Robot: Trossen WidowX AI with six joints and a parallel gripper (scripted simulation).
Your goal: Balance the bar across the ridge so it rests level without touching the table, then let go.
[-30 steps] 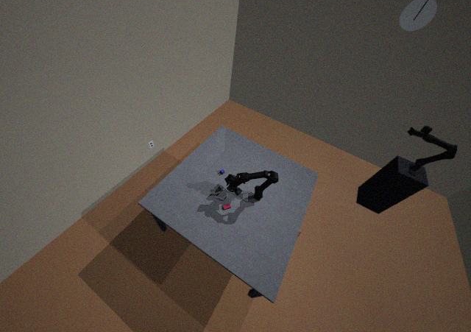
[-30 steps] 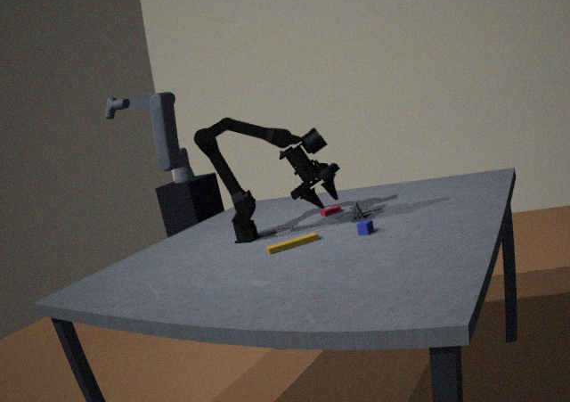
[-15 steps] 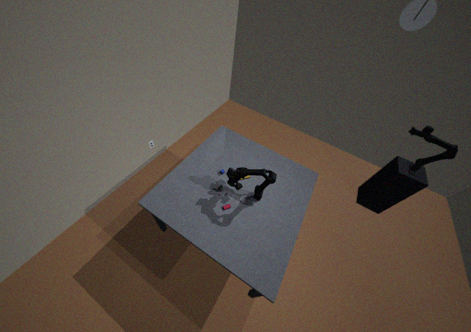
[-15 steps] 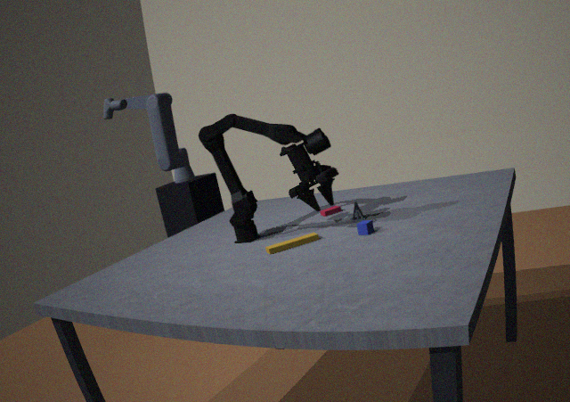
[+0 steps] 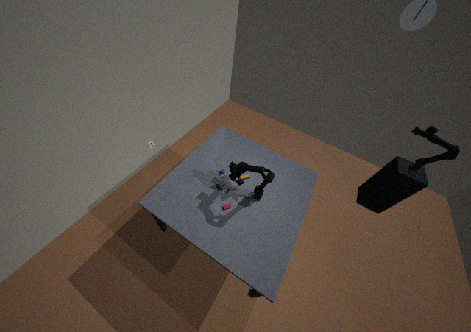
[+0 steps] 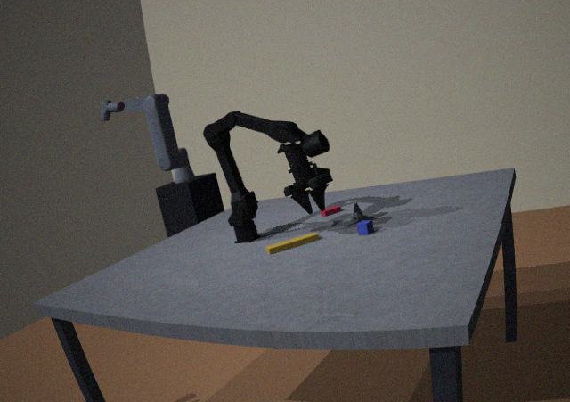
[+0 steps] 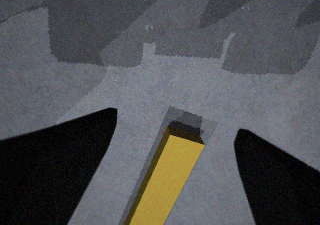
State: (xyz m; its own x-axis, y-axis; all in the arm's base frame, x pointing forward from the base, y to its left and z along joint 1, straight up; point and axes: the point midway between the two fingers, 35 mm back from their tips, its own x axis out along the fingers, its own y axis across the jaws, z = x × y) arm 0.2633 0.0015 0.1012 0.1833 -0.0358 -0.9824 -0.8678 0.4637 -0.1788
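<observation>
The yellow bar is 10 cm to the right of my gripper tip, 6 cm below it and 4 cm behind it. From my gripper tip the other things lie so: red block (25 cm to the left, 8 cm behind, 6 cm below); then blue cube (16 cm ahead, 5 cm below, 4 cm to the right).
</observation>
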